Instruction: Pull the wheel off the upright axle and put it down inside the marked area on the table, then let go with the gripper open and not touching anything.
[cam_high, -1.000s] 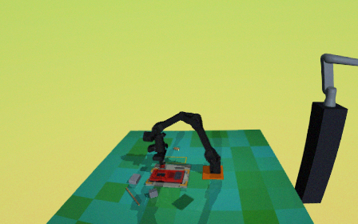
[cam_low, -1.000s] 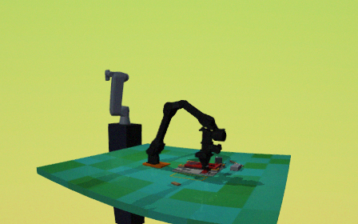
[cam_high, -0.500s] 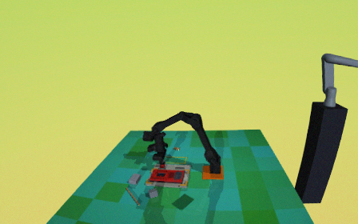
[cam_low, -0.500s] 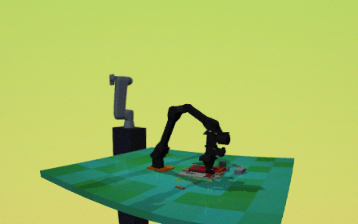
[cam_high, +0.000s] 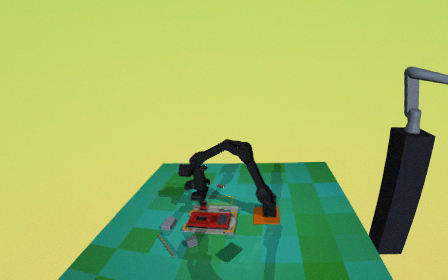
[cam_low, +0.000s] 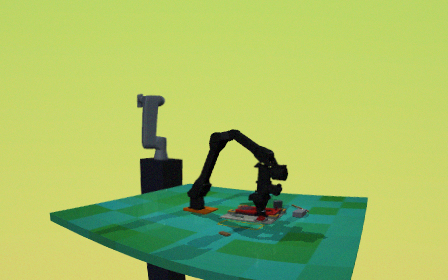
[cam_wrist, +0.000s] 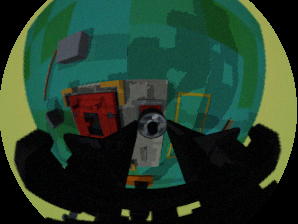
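Now: gripper tip right at the wheel.
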